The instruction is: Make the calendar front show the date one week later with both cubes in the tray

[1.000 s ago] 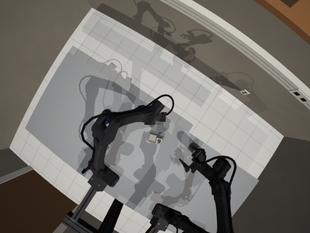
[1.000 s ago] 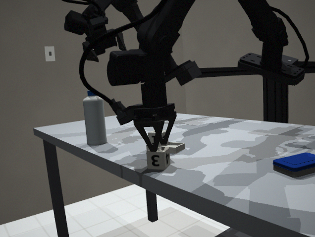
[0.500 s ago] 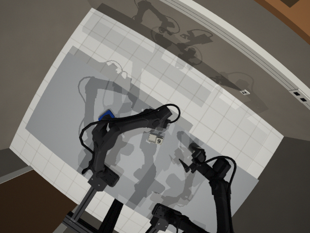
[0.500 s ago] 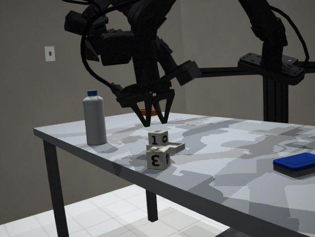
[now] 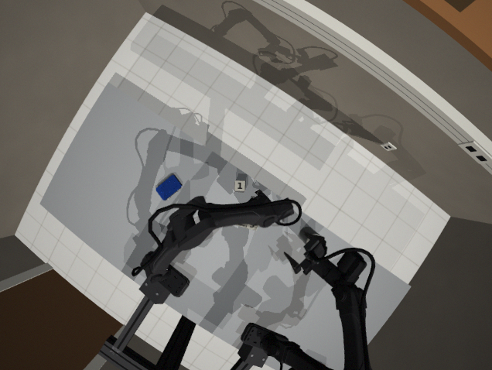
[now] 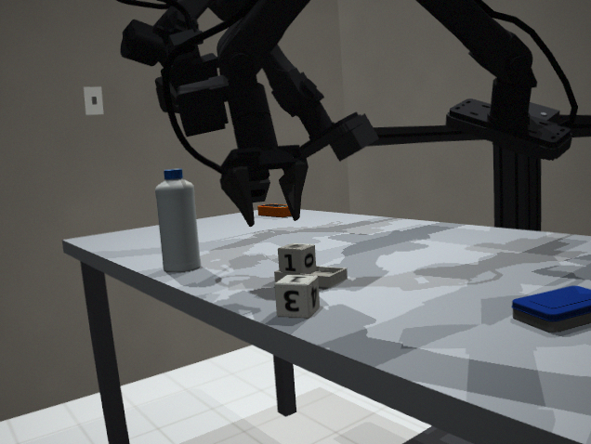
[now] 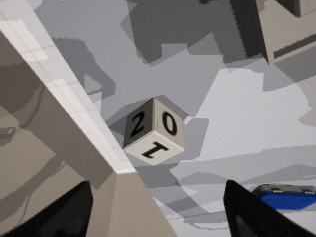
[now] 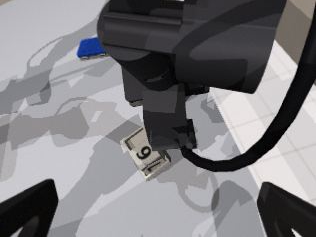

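Observation:
The calendar tray is 10 cm behind my left hand, 5 cm to the right of it and 11 cm below it. The rest, counted from my left hand: blue box 18 cm behind, 33 cm to the left, 10 cm below; white bottle 1 cm ahead, 30 cm to the right, 3 cm below; orange box 53 cm behind, 76 cm to the right, 10 cm below.

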